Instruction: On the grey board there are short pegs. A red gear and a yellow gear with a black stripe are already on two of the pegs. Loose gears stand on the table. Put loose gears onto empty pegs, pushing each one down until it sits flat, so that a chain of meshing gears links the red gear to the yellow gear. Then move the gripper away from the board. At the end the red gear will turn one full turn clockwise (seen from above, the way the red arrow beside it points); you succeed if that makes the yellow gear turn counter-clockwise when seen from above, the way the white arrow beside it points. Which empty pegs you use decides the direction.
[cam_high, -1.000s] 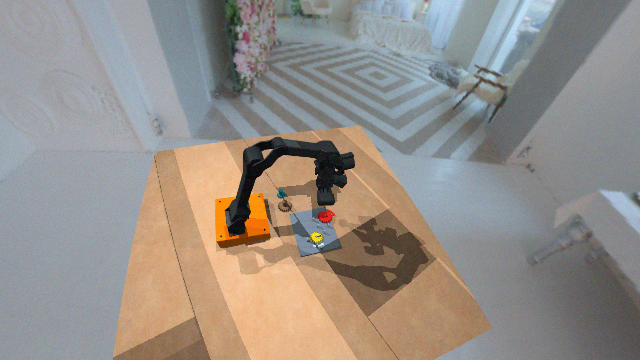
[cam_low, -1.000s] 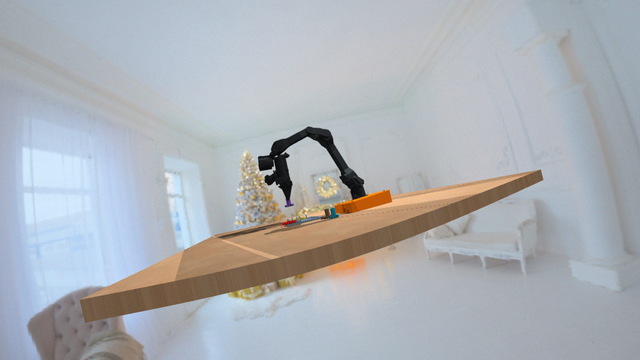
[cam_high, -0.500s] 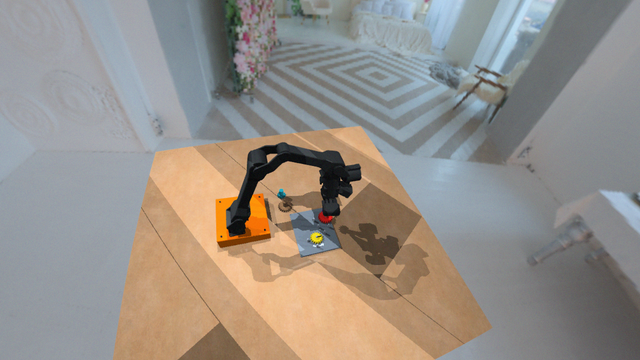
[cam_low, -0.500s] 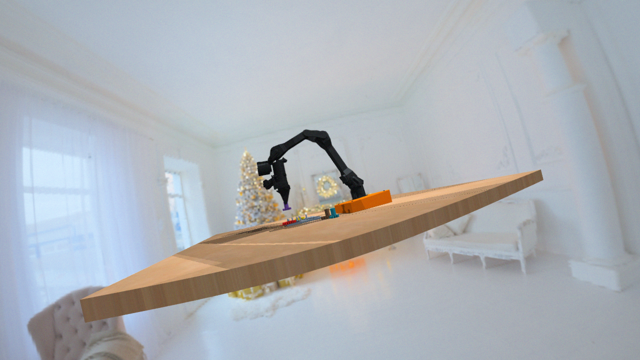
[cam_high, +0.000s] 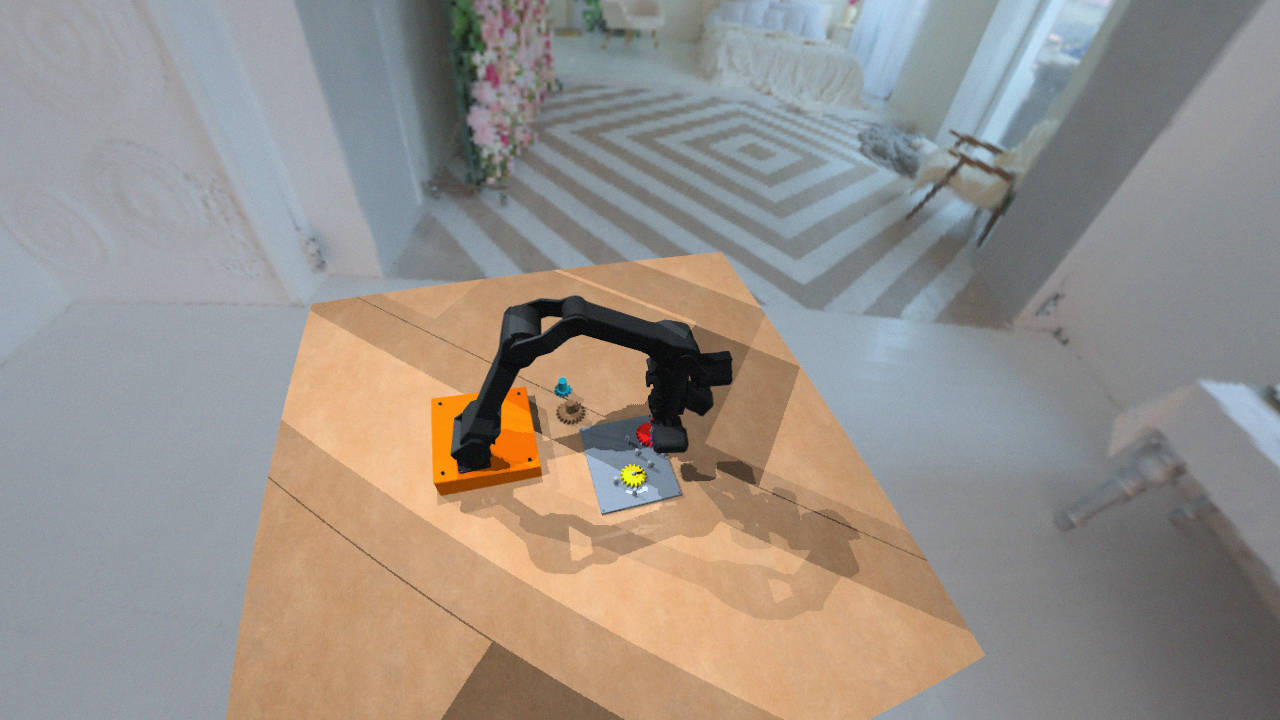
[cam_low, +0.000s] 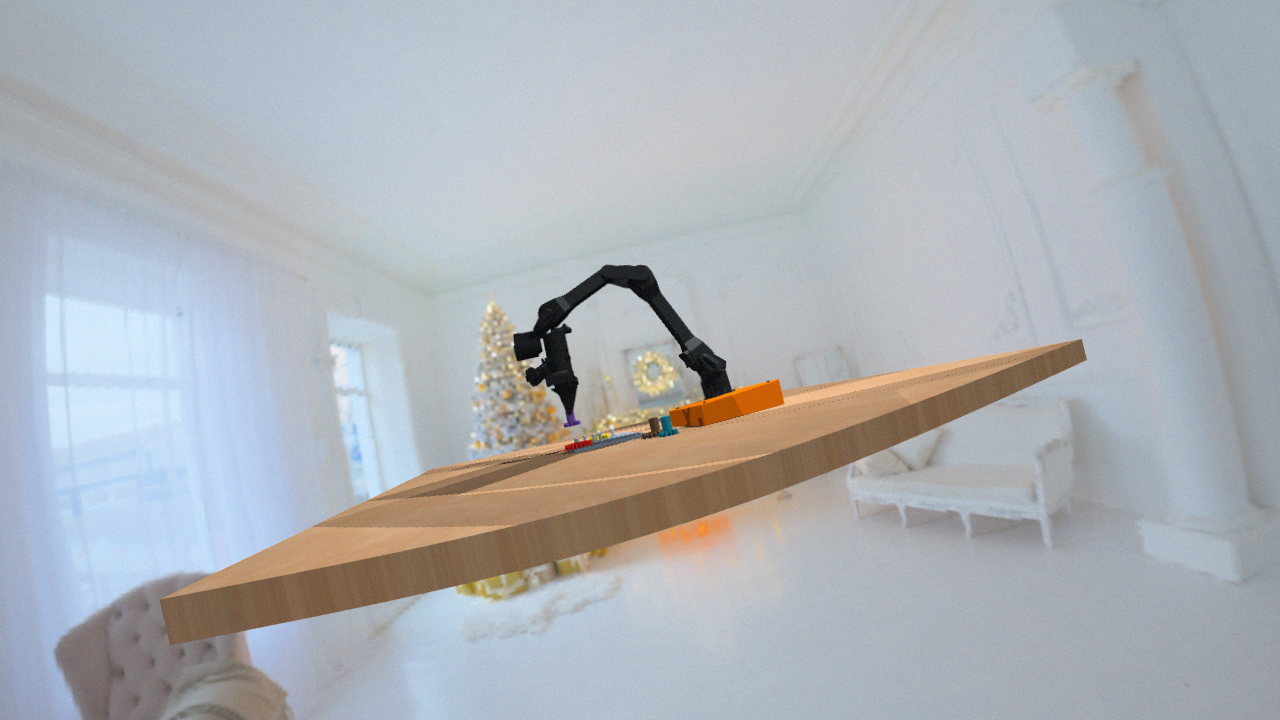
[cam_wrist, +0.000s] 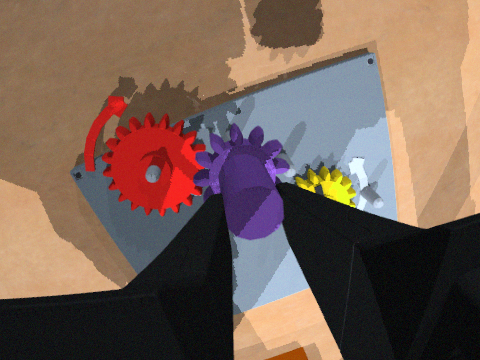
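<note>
Right now my gripper tip is 1 cm above the purple gear. Round my gripper tip: red gear (1 cm ahead, 5 cm to the left, 7 cm below); then red arrow (4 cm ahead, 7 cm to the left, 8 cm below); then yellow gear (7 cm behind, 4 cm to the right, 7 cm below).
</note>
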